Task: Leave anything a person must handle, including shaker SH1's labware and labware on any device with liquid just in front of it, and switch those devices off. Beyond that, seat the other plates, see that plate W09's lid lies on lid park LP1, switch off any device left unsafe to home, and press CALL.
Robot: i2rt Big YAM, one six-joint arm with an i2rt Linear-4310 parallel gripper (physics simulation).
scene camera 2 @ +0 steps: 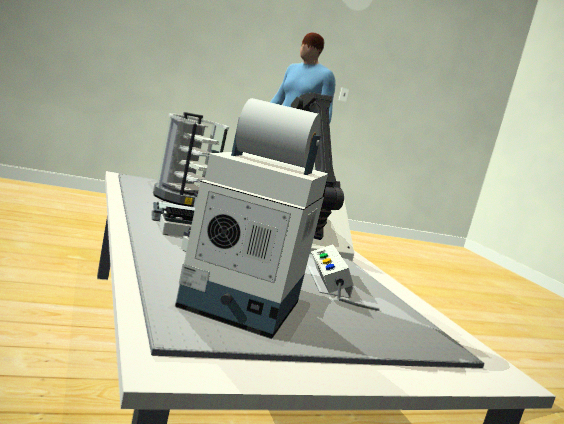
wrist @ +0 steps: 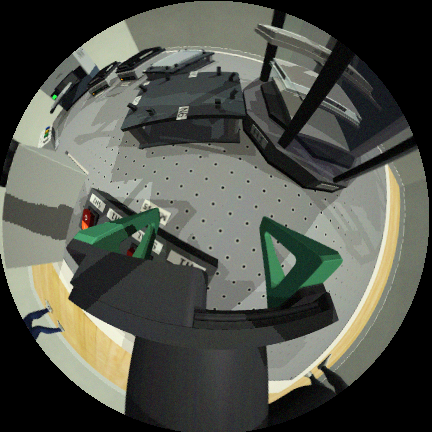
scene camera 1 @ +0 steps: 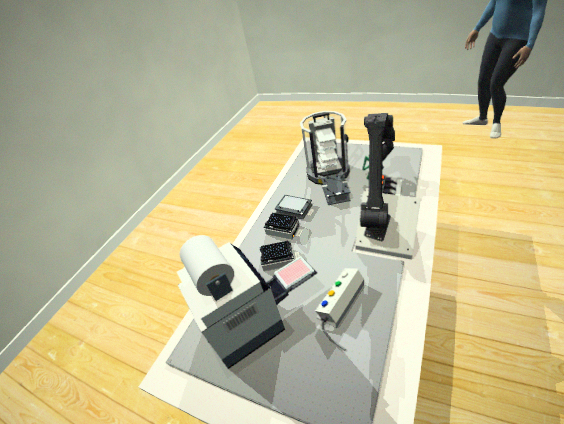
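Seen in the pictures: gripper, fingertip midpoint: [wrist: 209,217] [scene camera 1: 365,174]; arm's base, origin of the base link: [wrist: 36,181] [scene camera 1: 377,225].
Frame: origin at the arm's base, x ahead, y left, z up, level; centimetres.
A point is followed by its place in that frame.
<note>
My gripper [scene camera 1: 367,169] {x 17.5, y -38.3, z -2.9 cm} [wrist: 209,217] {x 17.5, y -38.3, z -2.9 cm} is open and empty above the deck, beside the MAINS switch box [wrist: 212,261] {x 13.9, y -41.0, z -5.7 cm}. The SH2 rocker [wrist: 86,220] {x 7.4, y -24.8, z -3.2 cm} shows an orange lit part; the other rockers are mostly hidden by my left finger and gripper body. Two shakers with dark tops [scene camera 1: 281,221] {x 43.1, y 9.8, z -1.4 cm} [scene camera 1: 276,251] {x 36.3, y 27.1, z -1.6 cm} stand along the far side; small orange lights show on them in the wrist view. Which is SH1 cannot be told. A pale plate or lid [scene camera 1: 293,204] {x 44.9, y -5.6, z -3.9 cm} lies on a low stand. A pink plate [scene camera 1: 295,273] {x 20.3, y 38.3, z 4.3 cm} lies at the sealer [scene camera 1: 245,320] {x 23.4, y 65.4, z 11.7 cm} [scene camera 2: 250,185] {x 39.1, y 69.5, z 20.6 cm}. W09 and LP1 labels are unreadable.
Nest N6 [scene camera 1: 336,190] {x 27.1, y -20.5, z -2.3 cm} [wrist: 190,97] {x 28.4, y -27.2, z -2.3 cm} stands before hotel H1 [scene camera 1: 317,178] {x 42.3, y -30.2, z -4.5 cm} [scene camera 2: 175,194] {x 45.7, y -30.8, z -4.5 cm} [wrist: 270,155] {x 28.9, y -39.6, z -6.4 cm}, which holds several pale items. The button box [scene camera 1: 341,296] {x 1.8, y 38.7, z -0.4 cm} [scene camera 2: 334,270] {x 6.4, y 45.5, z -1.7 cm} has green, yellow and blue buttons. A person in blue [scene camera 1: 517,20] [scene camera 2: 307,80] stands beyond the table.
</note>
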